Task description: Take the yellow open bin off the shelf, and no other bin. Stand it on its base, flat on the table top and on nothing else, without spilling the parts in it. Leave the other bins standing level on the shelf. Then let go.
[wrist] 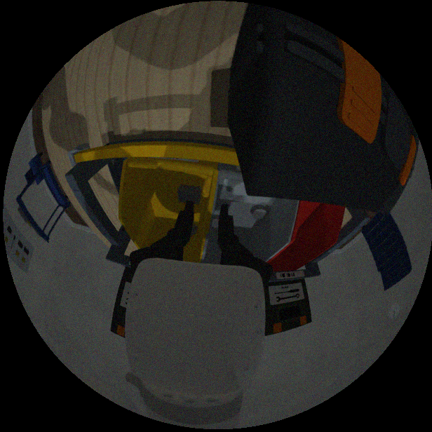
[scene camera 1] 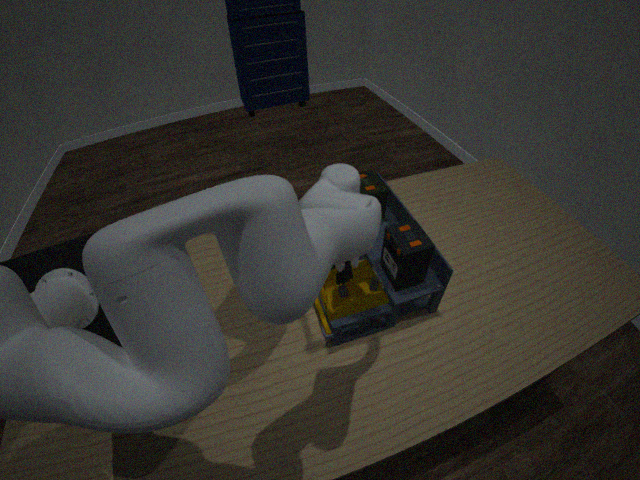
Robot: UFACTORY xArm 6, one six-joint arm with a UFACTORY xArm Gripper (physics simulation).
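Seen in the pictures: gripper, fingertip midpoint: (scene camera 1: 339, 276); arm's base at its link origin: (scene camera 1: 67, 299).
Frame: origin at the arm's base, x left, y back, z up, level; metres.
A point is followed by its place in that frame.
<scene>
The yellow open bin (scene camera 1: 361, 298) @[z -0.160, x -0.081, y -0.577 m] (wrist: 135, 200) sits on the blue-grey shelf (scene camera 1: 361, 321) @[z -0.160, x -0.135, y -0.554 m], with small grey parts inside. My gripper (scene camera 1: 344, 272) @[z -0.193, x 0.020, y -0.564 m] (wrist: 206, 210) is partly open over it, pointing down. In the wrist view one fingertip is on the inner side of the yellow bin and the other is over the grey bin (wrist: 270, 227), with the yellow bin's side wall between them. Nothing is gripped. The red bin (wrist: 322, 225) is beyond the grey bin. The arm hides both of these bins in the scene view.
A black case with orange latches (scene camera 1: 408, 258) @[z -0.030, x -0.108, y -0.658 m] stands on the shelf's upper part, with another case (scene camera 1: 373, 188) @[z -0.041, x 0.132, y -0.700 m] farther back. A large black case (wrist: 300, 110) stands near the shelf's yellow front strip (wrist: 155, 151). The wooden table (scene camera 1: 516, 248) @[z -0.238, x -0.054, y -1.117 m] surrounds the shelf.
</scene>
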